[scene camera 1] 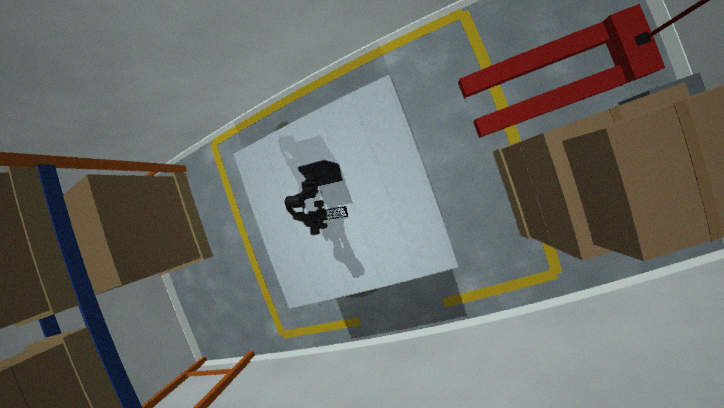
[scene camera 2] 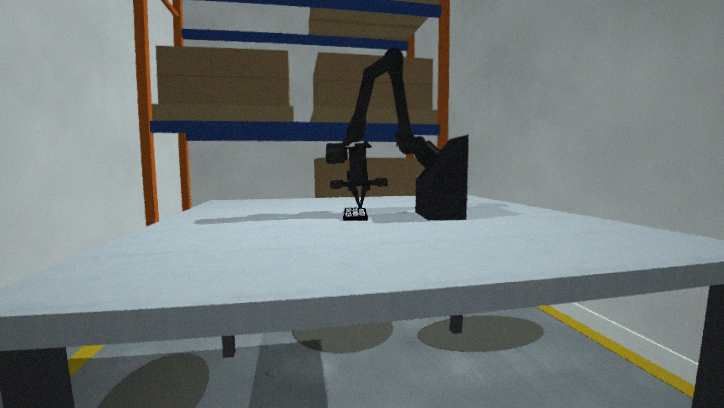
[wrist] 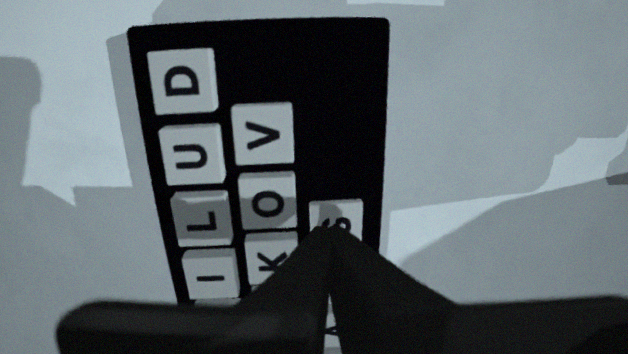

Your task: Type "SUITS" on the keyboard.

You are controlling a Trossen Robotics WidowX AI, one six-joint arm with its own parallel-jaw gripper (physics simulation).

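Where they show: gripper, fingertip midpoint: (scene camera 1: 325, 212) (scene camera 2: 360, 209) (wrist: 327, 239); arm's base, origin of the base link: (scene camera 1: 311, 176) (scene camera 2: 435, 160).
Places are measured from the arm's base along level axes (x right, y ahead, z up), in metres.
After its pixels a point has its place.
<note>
The black keyboard (scene camera 1: 347, 214) @(x -0.073, y 0.301, z -0.166 m) (scene camera 2: 355, 218) @(x -0.077, y 0.280, z -0.169 m) (wrist: 340, 75) @(x 0.115, y 0.223, z -0.164 m) lies on the table with white letter keys. In the wrist view its keys run sideways: the U key (wrist: 192, 155) @(x 0.103, y 0.267, z -0.159 m), the I key (wrist: 210, 274) @(x 0.064, y 0.275, z -0.159 m) and the S key (wrist: 336, 210) @(x 0.076, y 0.231, z -0.161 m) show, beside D, L, V, O and K. My gripper (scene camera 2: 360, 206) @(x 0.067, y 0.236, z -0.161 m) (wrist: 327, 239) @(x 0.067, y 0.236, z -0.161 m) is shut and empty, pointing down. Its tips are over the S key, touching it or very close to it, and cover part of its letter. The lower part of the keyboard is hidden behind the fingers, and no T key can be made out.
The white table (scene camera 1: 405, 202) @(x -0.463, y 0.360, z -0.175 m) (scene camera 2: 324, 263) @(x -0.496, y 0.414, z -0.175 m) carries the arm's black base (scene camera 1: 324, 172) @(x -0.088, y 0.013, z 0.002 m) (scene camera 2: 445, 182) @(x -0.131, y 0.026, z -0.065 m), close beside the keyboard. Off the table stand a shelf rack (scene camera 1: 65, 223) (scene camera 2: 145, 152) with cardboard boxes, a red pallet jack (scene camera 1: 547, 103) and more cardboard boxes (scene camera 1: 653, 187).
</note>
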